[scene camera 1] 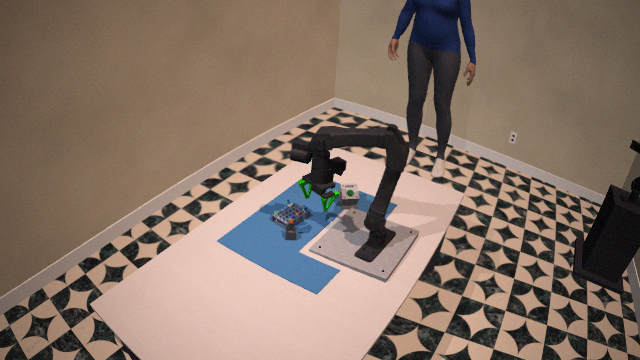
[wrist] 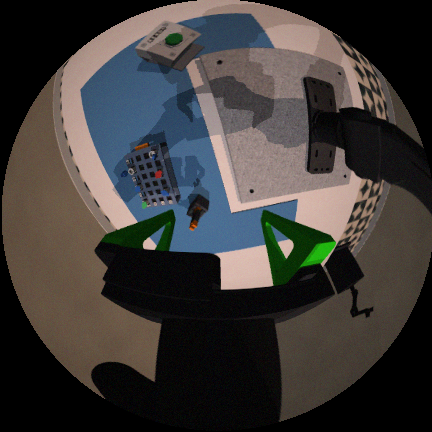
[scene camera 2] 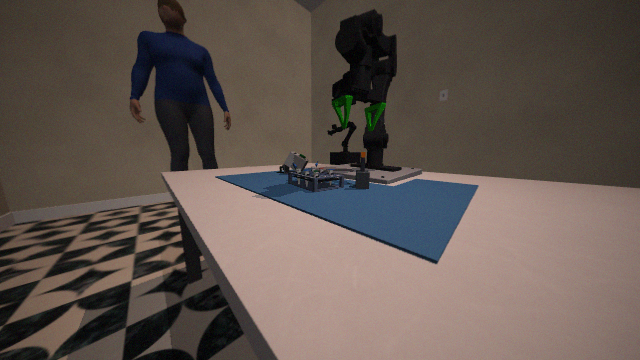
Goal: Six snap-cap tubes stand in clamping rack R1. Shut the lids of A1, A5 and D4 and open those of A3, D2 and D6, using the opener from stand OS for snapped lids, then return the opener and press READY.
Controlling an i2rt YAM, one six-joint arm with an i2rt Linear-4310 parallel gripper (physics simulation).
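Places are measured from the arm's base along level axes (x ahead, y left, z up), in millimetres.
Where they show: gripper, fingertip midpoint: [scene camera 1: 316, 204] [wrist: 217, 214] [scene camera 2: 358, 130]; arm's base, link origin: [scene camera 1: 376, 245] [wrist: 321, 126] [scene camera 2: 374, 167].
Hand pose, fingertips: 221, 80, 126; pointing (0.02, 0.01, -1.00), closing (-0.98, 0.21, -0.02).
Things, the pixels of their top centre, and the offset from my fingertips, as dx, dy, dz. "spot": a spot on its surface instead. Level surfaces: height alone.
- Rack R1, top centre: [wrist: 141, 183] [scene camera 2: 313, 162] [scene camera 1: 291, 206] +137, -32, -87
- red lid, top centre: [wrist: 157, 174] +107, -35, -103
- green lid, top centre: [wrist: 143, 204] +169, +18, -101
- pale tube mouth, surface spot: [wrist: 131, 171] spot: +166, -57, -110
- blue lid, top centre: [wrist: 123, 174] +172, -61, -91
- pale mouth, surface spot: [wrist: 153, 155] spot: +94, -70, -93
- orange-tipped opener, top centre: [wrist: 192, 227] [scene camera 2: 363, 151] [scene camera 1: 291, 219] +61, +64, -60
- grey box, top centre: [scene camera 2: 296, 151] [scene camera 1: 349, 185] +28, -273, -61
- green button, top centre: [scene camera 1: 350, 190] +13, -257, -70
- blue mat, surface height: dz -145
My gripper [scene camera 1: 317, 204] [scene camera 2: 358, 129] [wrist: 217, 214] is open and empty, high above the mat. Rack R1 [scene camera 2: 316, 184] [wrist: 172, 172] stands on the mat, lower and to one side of the gripper. In the wrist view, a red lid [wrist: 158, 174], a green lid [wrist: 144, 205] and blue lids [wrist: 165, 192] [wrist: 138, 189] show on it. A pale tube mouth [wrist: 131, 171] has a blue lid [wrist: 124, 174] hanging beside it; another pale mouth [wrist: 153, 155] shows near the orange strip. The orange-tipped opener [scene camera 1: 291, 221] [scene camera 2: 363, 154] [wrist: 193, 226] stands upright in stand OS [scene camera 1: 291, 234] [scene camera 2: 362, 180] [wrist: 199, 204]. Exact lid states are too small to tell.
A grey box [scene camera 1: 349, 201] [scene camera 2: 294, 161] [wrist: 156, 46] with a green button [scene camera 1: 350, 193] [wrist: 174, 39] stands at the mat's far end. The blue mat [scene camera 1: 260, 245] [scene camera 2: 400, 215] [wrist: 110, 95] borders the grey base plate [scene camera 1: 350, 257] [wrist: 240, 165]. A person [scene camera 1: 435, 30] [scene camera 2: 177, 75] stands behind the table.
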